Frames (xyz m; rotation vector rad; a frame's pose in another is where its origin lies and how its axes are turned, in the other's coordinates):
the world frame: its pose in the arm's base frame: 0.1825 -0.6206 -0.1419 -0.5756 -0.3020 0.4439
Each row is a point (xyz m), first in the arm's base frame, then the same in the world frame.
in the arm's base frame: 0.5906 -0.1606 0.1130
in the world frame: 0.6123 0.0670 0.2524
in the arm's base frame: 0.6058 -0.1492 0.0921
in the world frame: 0.6278 0.0829 0.2349
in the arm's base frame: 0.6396 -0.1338 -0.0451
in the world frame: 0.6437 0.1635 0.1189
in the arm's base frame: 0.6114 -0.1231 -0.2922
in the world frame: 0.5874 0.3242 -0.0627
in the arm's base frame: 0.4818 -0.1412 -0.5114
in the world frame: 0.4338 0.4792 -0.1952
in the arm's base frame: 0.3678 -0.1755 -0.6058
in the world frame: 0.3047 0.5445 -0.2415
